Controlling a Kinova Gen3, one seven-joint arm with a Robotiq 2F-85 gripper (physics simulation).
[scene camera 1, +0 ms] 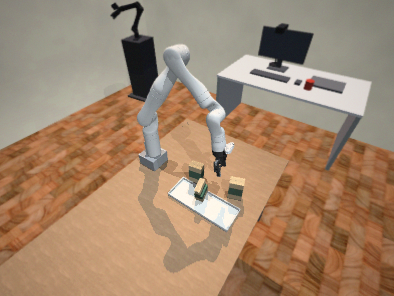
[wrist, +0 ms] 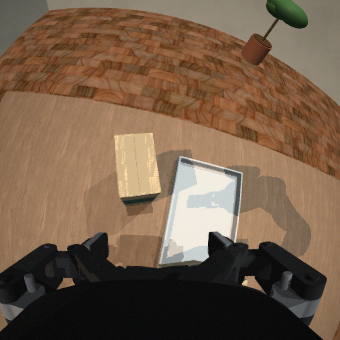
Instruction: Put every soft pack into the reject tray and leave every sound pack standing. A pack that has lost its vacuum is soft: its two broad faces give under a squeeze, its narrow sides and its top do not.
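Frame: origin at the arm's base, x ahead, y left, z up, level; metres.
Seen in the pictures: gripper, fingertip midpoint: point(scene camera 1: 221, 171) point(wrist: 157, 244); arm's base, link origin: point(scene camera 1: 154, 152).
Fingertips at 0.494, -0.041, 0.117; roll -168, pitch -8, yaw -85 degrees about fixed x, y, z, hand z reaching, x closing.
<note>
Pixels of each thing's top centre, then the offset from my fingertips to it, as dx, dy, dz. "*": a spot on its surface instead.
- dark green lower part, surface spot: point(wrist: 137, 167) * +0.082, +0.023, -0.060
- white reject tray, top centre: point(wrist: 198, 261) point(scene camera 1: 202, 200) -0.056, -0.105, -0.178
- such pack, top centre: point(scene camera 1: 195, 168) -0.168, +0.015, -0.080
- third pack, top centre: point(scene camera 1: 200, 183) -0.078, -0.099, -0.041
A pack with a tan top and dark green lower part point(scene camera 1: 236, 187) point(wrist: 137, 167) stands upright beside the right end of the white reject tray point(scene camera 1: 212, 212) point(wrist: 210, 220). Another such pack point(scene camera 1: 196, 170) stands behind the tray's left part in the scene view. A third pack point(scene camera 1: 201, 189) is in the tray, tilted, left of its middle. My gripper point(scene camera 1: 218, 173) point(wrist: 157, 244) is open and empty. It hangs above the table between the two standing packs, behind the tray. In the wrist view the gripper body hides most of the tray's near part.
The tray's raised rim runs close to the standing packs. The arm's grey base point(scene camera 1: 153, 159) is at the table's back left. A white desk point(scene camera 1: 240, 75) with a monitor point(scene camera 1: 285, 45) and a black pedestal point(scene camera 1: 140, 65) stand farther back. A potted plant point(wrist: 256, 49) stands beyond the table.
</note>
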